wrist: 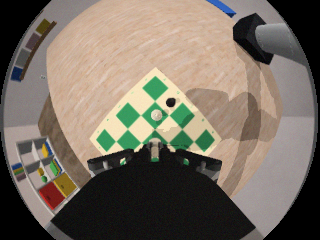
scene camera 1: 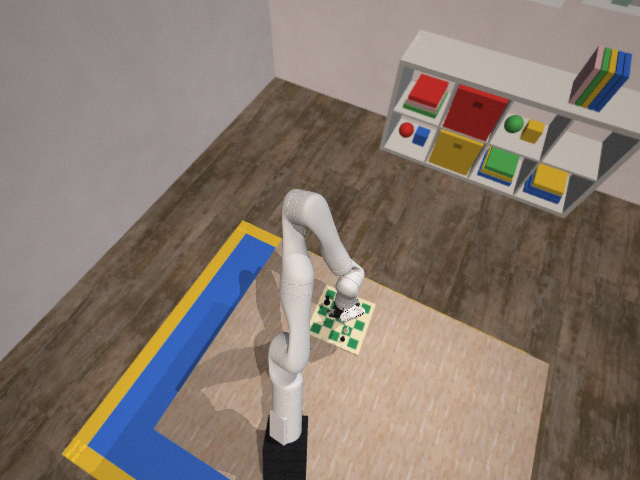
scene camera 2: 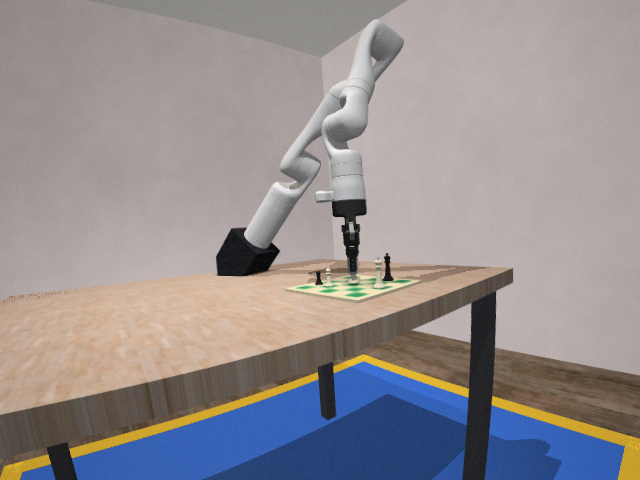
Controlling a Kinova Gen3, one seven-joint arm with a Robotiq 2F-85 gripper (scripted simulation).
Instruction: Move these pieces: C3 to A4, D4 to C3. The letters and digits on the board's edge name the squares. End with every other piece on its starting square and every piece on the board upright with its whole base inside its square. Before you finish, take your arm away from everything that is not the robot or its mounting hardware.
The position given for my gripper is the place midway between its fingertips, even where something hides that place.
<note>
In view: my gripper [scene camera 2: 353, 273].
My gripper also shows in the wrist view [wrist: 155, 147].
</note>
